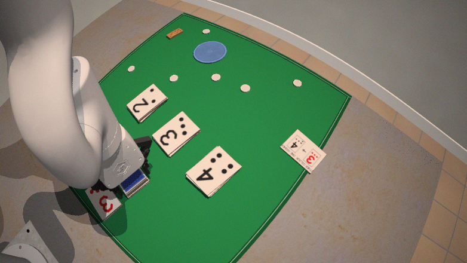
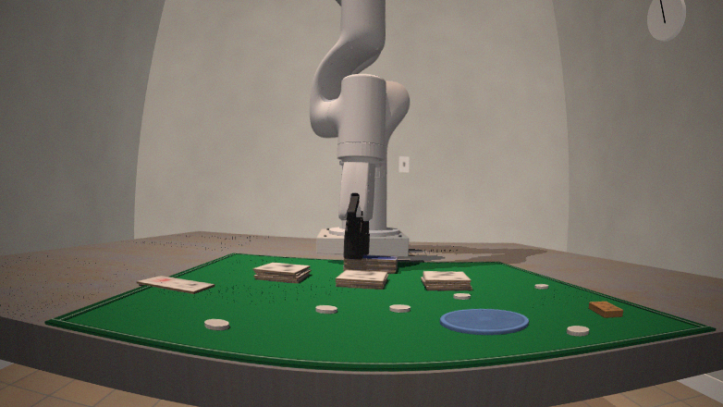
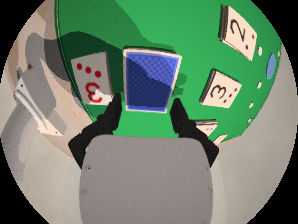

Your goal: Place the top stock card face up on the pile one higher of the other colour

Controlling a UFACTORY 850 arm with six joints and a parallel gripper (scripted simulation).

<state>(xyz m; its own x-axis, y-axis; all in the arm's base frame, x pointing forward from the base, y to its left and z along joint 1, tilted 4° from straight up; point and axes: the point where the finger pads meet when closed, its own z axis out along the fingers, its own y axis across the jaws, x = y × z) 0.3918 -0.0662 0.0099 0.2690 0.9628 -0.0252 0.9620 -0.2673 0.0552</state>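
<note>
Now: hand 10 mm short of the card, 30 mm to the right of it and 10 mm above it. The rest, counted from my hand: green card cloth (180 mm ahead, 10 mm to the left, 50 mm below).
</note>
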